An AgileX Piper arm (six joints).
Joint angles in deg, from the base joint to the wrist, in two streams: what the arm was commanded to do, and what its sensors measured. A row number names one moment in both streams.
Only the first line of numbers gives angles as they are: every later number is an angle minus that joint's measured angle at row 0.
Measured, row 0: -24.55 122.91 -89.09 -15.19 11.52 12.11
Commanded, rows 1 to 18: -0.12 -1.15 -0.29 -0.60 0.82 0.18; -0.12 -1.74 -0.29 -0.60 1.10 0.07; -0.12 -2.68 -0.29 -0.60 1.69 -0.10; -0.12 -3.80 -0.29 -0.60 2.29 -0.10; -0.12 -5.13 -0.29 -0.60 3.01 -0.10; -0.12 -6.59 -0.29 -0.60 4.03 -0.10; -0.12 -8.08 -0.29 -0.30 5.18 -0.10; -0.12 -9.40 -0.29 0.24 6.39 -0.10; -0.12 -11.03 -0.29 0.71 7.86 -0.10; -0.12 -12.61 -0.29 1.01 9.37 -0.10; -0.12 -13.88 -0.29 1.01 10.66 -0.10; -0.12 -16.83 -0.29 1.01 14.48 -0.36; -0.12 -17.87 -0.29 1.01 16.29 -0.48; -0.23 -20.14 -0.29 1.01 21.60 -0.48; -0.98 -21.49 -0.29 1.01 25.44 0.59; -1.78 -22.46 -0.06 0.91 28.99 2.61; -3.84 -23.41 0.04 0.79 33.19 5.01; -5.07 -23.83 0.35 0.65 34.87 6.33
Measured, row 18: -1.55 -21.65 0.00 1.27 26.52 2.21
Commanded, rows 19 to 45: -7.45 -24.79 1.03 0.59 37.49 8.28; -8.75 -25.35 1.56 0.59 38.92 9.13; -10.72 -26.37 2.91 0.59 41.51 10.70; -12.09 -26.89 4.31 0.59 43.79 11.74; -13.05 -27.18 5.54 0.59 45.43 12.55; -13.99 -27.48 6.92 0.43 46.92 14.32; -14.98 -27.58 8.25 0.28 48.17 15.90; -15.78 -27.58 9.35 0.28 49.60 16.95; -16.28 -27.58 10.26 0.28 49.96 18.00; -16.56 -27.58 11.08 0.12 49.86 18.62; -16.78 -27.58 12.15 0.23 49.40 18.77; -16.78 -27.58 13.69 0.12 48.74 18.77; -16.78 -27.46 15.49 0.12 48.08 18.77; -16.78 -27.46 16.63 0.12 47.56 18.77; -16.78 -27.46 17.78 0.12 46.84 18.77; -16.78 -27.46 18.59 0.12 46.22 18.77; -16.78 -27.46 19.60 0.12 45.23 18.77; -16.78 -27.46 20.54 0.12 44.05 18.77; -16.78 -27.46 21.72 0.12 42.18 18.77; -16.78 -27.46 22.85 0.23 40.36 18.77; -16.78 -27.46 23.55 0.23 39.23 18.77; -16.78 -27.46 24.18 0.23 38.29 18.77; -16.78 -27.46 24.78 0.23 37.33 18.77; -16.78 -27.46 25.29 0.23 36.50 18.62; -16.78 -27.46 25.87 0.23 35.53 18.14; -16.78 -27.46 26.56 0.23 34.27 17.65; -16.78 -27.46 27.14 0.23 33.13 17.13
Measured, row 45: -16.53 -26.84 24.93 1.01 36.11 18.46
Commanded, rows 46 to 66: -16.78 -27.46 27.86 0.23 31.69 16.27; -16.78 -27.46 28.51 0.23 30.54 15.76; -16.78 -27.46 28.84 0.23 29.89 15.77; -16.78 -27.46 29.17 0.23 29.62 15.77; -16.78 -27.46 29.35 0.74 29.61 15.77; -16.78 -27.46 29.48 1.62 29.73 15.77; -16.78 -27.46 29.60 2.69 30.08 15.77; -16.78 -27.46 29.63 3.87 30.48 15.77; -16.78 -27.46 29.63 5.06 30.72 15.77; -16.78 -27.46 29.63 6.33 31.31 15.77; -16.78 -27.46 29.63 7.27 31.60 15.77; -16.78 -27.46 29.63 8.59 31.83 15.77; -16.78 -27.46 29.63 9.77 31.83 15.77; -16.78 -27.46 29.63 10.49 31.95 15.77; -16.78 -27.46 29.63 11.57 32.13 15.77; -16.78 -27.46 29.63 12.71 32.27 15.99; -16.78 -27.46 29.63 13.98 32.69 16.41; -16.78 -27.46 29.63 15.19 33.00 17.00; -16.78 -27.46 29.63 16.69 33.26 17.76; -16.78 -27.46 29.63 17.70 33.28 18.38; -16.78 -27.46 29.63 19.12 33.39 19.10
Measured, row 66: -16.53 -26.84 29.21 14.68 31.35 16.97
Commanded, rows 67 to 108: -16.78 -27.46 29.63 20.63 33.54 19.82; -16.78 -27.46 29.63 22.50 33.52 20.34; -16.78 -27.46 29.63 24.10 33.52 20.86; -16.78 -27.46 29.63 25.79 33.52 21.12; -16.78 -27.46 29.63 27.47 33.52 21.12; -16.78 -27.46 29.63 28.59 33.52 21.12; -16.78 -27.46 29.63 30.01 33.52 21.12; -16.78 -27.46 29.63 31.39 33.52 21.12; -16.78 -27.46 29.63 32.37 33.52 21.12; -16.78 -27.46 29.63 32.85 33.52 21.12; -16.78 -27.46 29.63 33.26 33.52 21.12; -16.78 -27.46 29.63 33.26 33.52 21.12; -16.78 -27.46 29.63 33.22 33.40 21.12; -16.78 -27.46 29.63 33.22 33.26 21.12; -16.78 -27.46 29.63 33.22 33.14 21.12; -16.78 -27.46 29.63 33.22 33.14 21.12; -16.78 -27.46 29.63 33.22 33.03 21.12; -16.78 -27.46 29.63 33.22 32.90 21.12; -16.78 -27.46 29.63 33.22 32.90 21.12; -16.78 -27.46 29.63 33.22 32.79 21.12; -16.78 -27.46 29.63 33.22 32.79 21.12; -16.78 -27.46 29.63 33.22 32.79 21.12; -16.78 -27.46 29.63 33.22 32.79 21.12; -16.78 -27.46 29.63 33.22 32.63 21.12; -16.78 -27.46 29.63 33.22 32.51 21.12; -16.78 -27.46 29.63 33.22 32.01 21.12; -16.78 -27.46 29.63 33.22 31.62 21.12; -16.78 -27.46 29.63 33.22 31.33 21.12; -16.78 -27.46 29.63 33.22 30.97 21.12; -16.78 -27.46 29.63 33.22 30.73 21.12; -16.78 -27.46 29.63 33.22 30.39 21.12; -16.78 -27.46 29.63 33.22 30.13 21.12; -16.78 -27.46 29.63 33.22 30.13 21.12; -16.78 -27.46 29.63 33.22 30.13 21.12; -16.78 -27.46 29.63 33.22 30.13 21.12; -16.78 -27.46 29.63 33.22 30.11 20.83; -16.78 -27.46 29.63 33.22 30.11 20.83; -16.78 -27.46 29.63 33.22 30.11 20.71; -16.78 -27.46 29.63 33.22 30.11 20.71; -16.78 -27.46 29.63 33.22 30.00 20.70; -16.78 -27.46 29.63 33.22 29.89 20.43; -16.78 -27.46 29.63 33.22 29.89 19.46
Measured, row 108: -16.53 -26.84 29.21 33.16 29.41 21.05
